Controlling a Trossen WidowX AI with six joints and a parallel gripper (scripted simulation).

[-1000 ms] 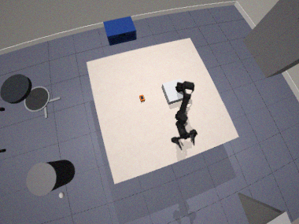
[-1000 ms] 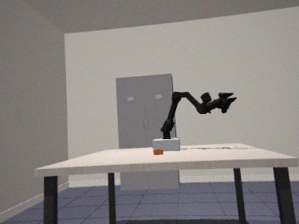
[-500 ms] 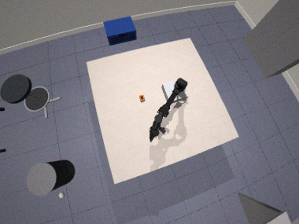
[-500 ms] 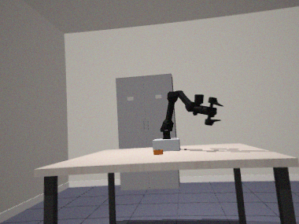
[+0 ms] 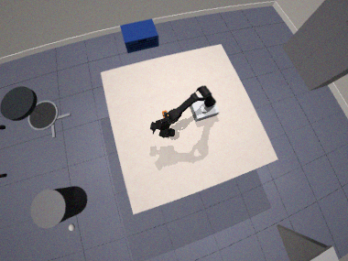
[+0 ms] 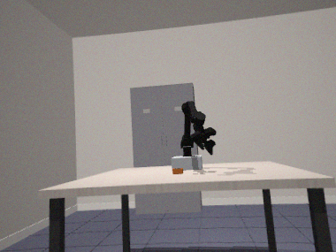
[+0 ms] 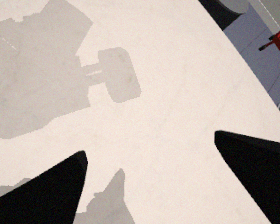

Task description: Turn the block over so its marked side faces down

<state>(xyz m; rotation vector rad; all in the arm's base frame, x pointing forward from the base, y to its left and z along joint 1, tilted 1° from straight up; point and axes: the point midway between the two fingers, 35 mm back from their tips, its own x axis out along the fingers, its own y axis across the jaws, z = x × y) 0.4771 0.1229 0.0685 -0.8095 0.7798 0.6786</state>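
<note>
Now: the orange block 180 mm to the right of my gripper tip, 120 mm behind it and 100 mm below it.
</note>
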